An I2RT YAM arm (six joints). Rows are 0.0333 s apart.
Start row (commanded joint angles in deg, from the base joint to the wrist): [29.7, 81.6, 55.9, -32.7, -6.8, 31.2]
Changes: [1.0, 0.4, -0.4, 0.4, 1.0, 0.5]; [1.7, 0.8, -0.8, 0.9, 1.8, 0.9]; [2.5, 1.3, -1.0, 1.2, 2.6, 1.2]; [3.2, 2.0, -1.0, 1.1, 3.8, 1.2]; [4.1, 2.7, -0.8, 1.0, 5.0, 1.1]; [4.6, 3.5, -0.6, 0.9, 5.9, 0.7]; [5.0, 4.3, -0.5, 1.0, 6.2, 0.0]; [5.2, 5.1, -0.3, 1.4, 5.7, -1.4]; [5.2, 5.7, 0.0, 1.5, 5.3, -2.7]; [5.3, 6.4, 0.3, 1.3, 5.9, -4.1]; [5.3, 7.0, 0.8, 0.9, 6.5, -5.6]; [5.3, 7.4, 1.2, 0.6, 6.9, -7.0]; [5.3, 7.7, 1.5, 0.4, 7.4, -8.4]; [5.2, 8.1, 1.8, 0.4, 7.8, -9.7]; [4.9, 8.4, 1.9, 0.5, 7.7, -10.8]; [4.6, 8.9, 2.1, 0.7, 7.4, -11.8]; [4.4, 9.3, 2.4, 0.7, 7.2, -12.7]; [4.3, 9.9, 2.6, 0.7, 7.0, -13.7]
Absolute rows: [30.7, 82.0, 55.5, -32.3, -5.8, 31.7]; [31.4, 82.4, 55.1, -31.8, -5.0, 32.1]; [32.2, 82.9, 54.9, -31.5, -4.2, 32.4]; [32.9, 83.6, 54.9, -31.6, -3.0, 32.4]; [33.8, 84.3, 55.1, -31.7, -1.8, 32.3]; [34.3, 85.1, 55.3, -31.8, -0.9, 31.9]; [34.7, 85.9, 55.4, -31.7, -0.6, 31.2]; [34.9, 86.7, 55.6, -31.3, -1.1, 29.8]; [34.9, 87.3, 55.9, -31.2, -1.5, 28.5]; [35.0, 88.0, 56.2, -31.4, -0.9, 27.1]; [35.0, 88.6, 56.7, -31.8, -0.3, 25.6]; [35.0, 89.0, 57.1, -32.1, 0.1, 24.2]; [35.0, 89.3, 57.4, -32.3, 0.6, 22.8]; [34.9, 89.7, 57.7, -32.3, 1.0, 21.5]; [34.6, 90.0, 57.8, -32.2, 0.9, 20.4]; [34.3, 90.5, 58.0, -32.0, 0.6, 19.4]; [34.1, 90.9, 58.3, -32.0, 0.4, 18.5]; [34.0, 91.5, 58.5, -32.0, 0.2, 17.5]
